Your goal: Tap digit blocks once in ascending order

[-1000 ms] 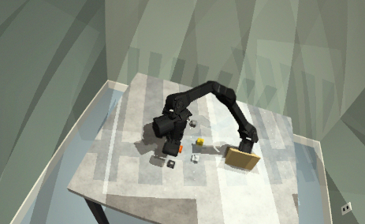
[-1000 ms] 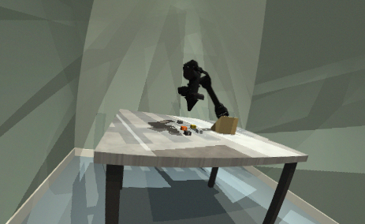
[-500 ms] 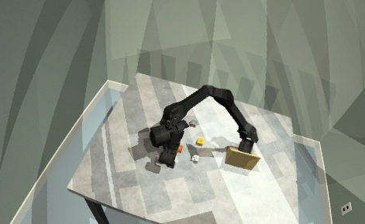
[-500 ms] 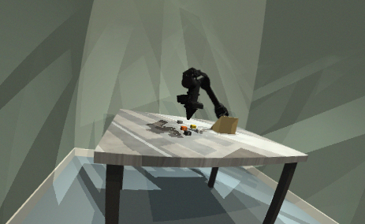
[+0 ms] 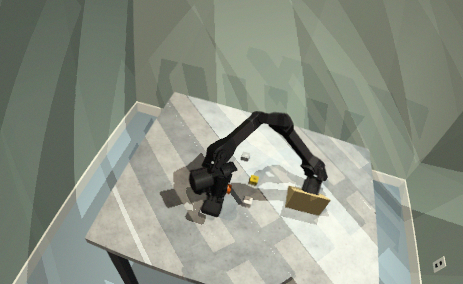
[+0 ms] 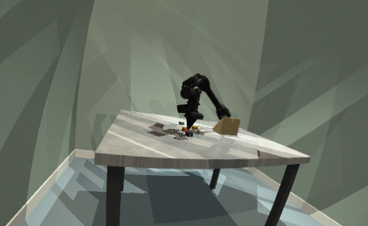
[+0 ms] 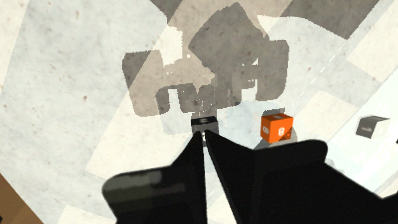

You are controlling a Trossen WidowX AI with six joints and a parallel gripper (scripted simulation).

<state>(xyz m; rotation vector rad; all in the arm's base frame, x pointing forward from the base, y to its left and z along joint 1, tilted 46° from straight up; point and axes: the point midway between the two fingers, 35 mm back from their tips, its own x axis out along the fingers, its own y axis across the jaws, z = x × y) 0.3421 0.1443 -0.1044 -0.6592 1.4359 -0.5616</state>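
The dark block is 3 cm below my gripper tip, 1 cm to the right of it and 1 cm behind it. The rest, counted from my gripper tip: white block 11 cm behind, 8 cm to the right, 3 cm below; yellow block 19 cm to the right, 11 cm behind, 3 cm below; orange block 11 cm to the right, 3 cm below, 2 cm behind.
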